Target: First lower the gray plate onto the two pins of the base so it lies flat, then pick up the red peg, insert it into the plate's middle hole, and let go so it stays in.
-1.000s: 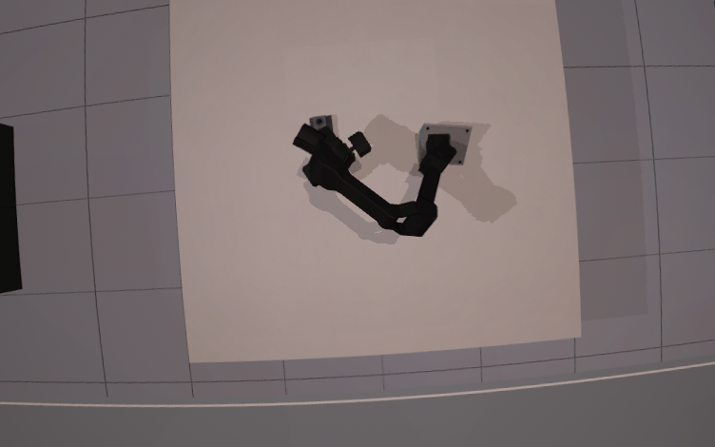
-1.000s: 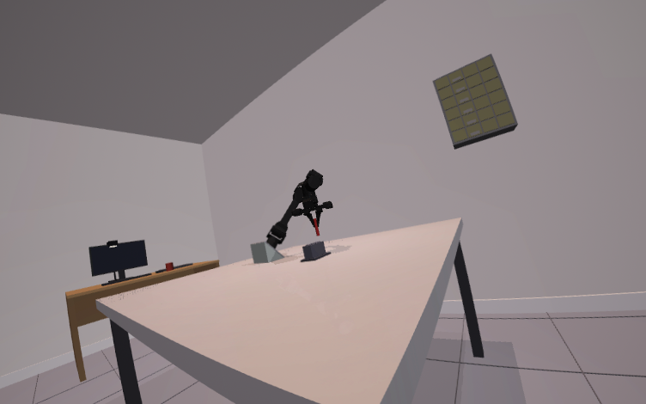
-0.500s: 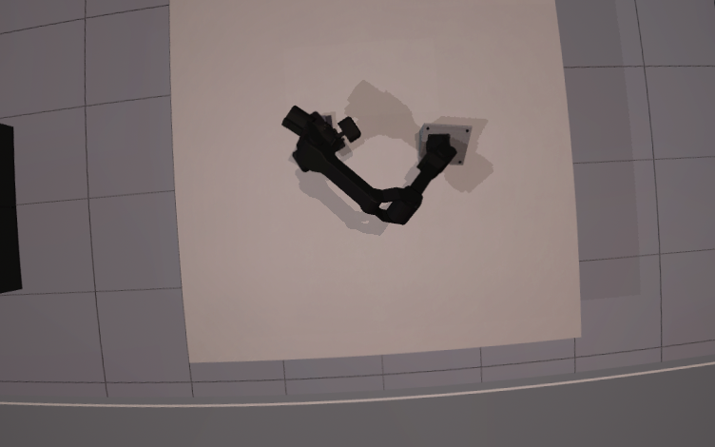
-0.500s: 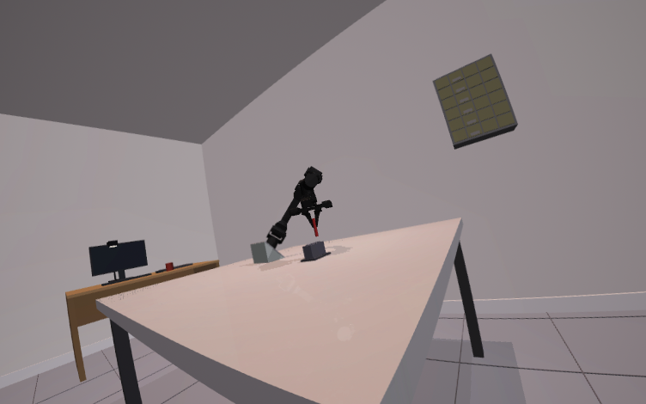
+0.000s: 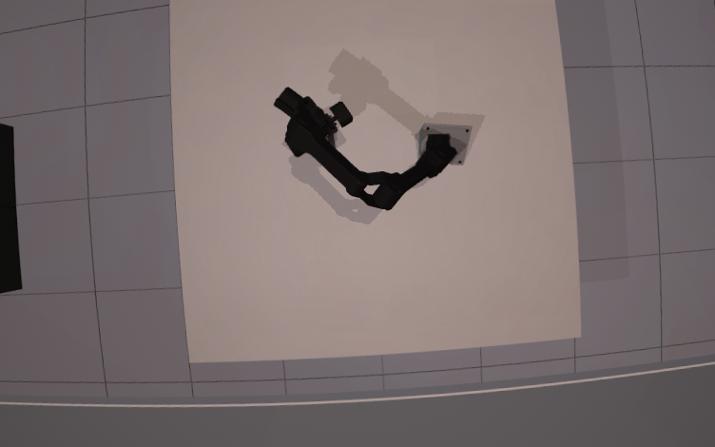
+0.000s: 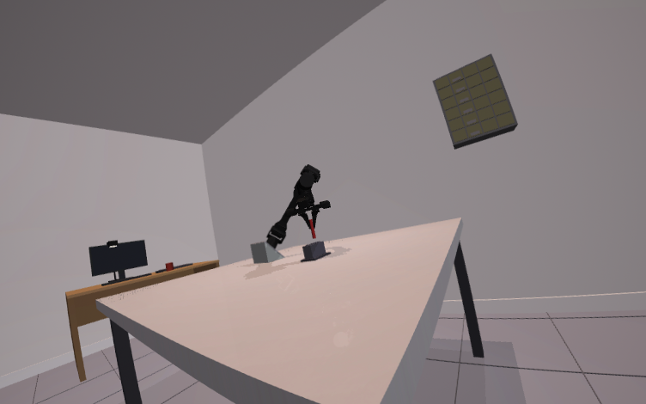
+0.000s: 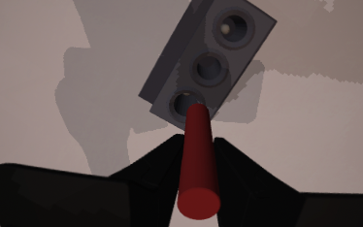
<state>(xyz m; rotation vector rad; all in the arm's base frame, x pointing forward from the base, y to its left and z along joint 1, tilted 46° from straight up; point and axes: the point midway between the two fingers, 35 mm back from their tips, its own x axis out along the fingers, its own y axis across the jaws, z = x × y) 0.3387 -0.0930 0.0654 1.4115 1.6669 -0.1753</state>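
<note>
The gray plate is 7 cm below my gripper tip, 2 cm to the right of it and 1 cm ahead of it. The rest, counted from my gripper tip: red peg: right at my gripper tip; dark flat base: 11 cm below, 2 cm to the right, 1 cm ahead.
</note>
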